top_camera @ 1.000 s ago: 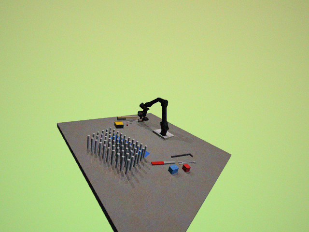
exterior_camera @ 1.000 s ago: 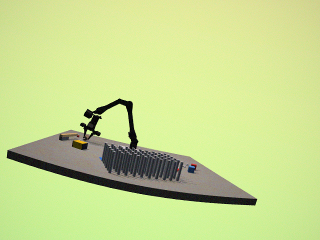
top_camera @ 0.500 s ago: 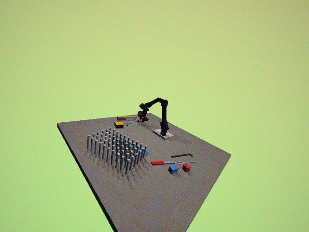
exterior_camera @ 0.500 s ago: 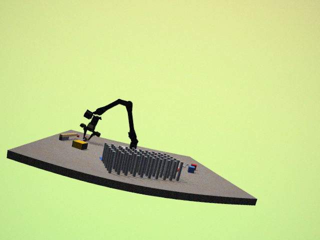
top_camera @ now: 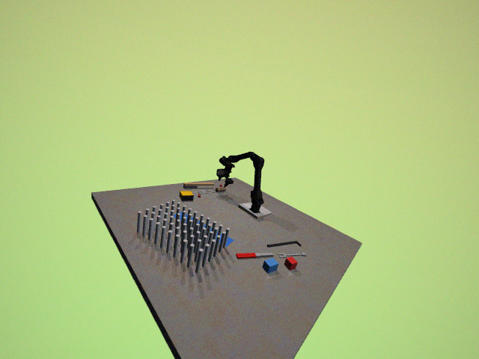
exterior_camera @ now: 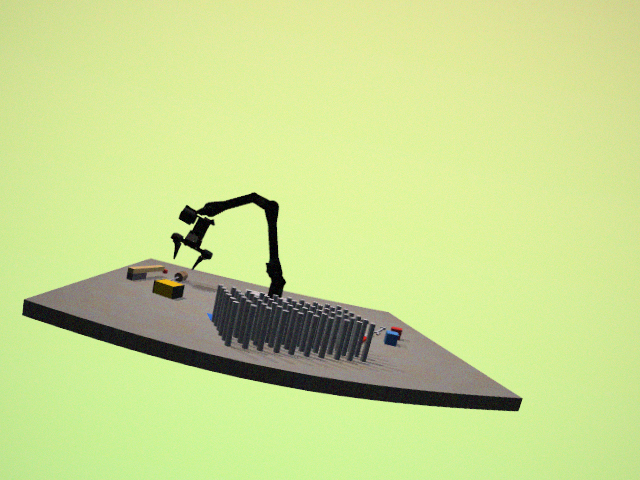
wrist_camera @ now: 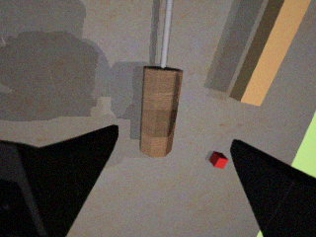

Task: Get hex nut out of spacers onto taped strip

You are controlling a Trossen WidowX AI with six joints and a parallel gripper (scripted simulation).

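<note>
My gripper tip is 110 mm short of the brown-handled tool, 60 mm above it and 10 mm to the right of it. Also, from my gripper tip: blue taped strip: 430 mm to the left, 400 mm ahead, 70 mm below; yellow block: 340 mm ahead, 70 mm to the left, 50 mm below; hex nut: 540 mm to the left, 540 mm ahead, 60 mm below.
</note>
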